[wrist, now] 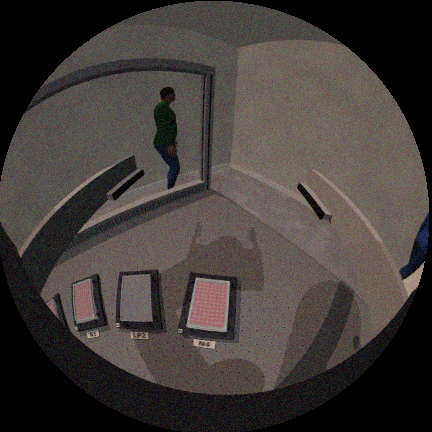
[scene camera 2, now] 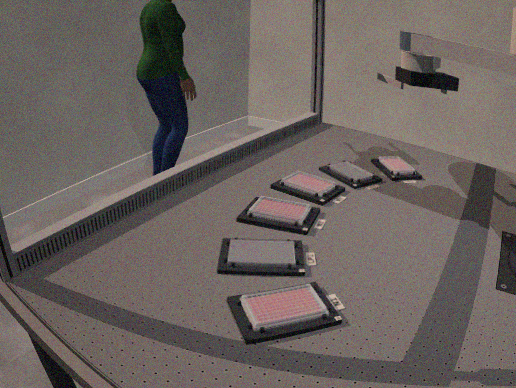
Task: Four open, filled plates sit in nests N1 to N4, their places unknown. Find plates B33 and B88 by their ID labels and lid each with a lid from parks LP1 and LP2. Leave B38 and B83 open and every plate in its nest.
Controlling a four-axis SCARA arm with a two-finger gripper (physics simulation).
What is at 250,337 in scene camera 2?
A nest N1.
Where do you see a park LP1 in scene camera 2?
223,268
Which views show my gripper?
The wrist view and scene camera 2: all of them.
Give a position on a grey lid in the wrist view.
At 135,297
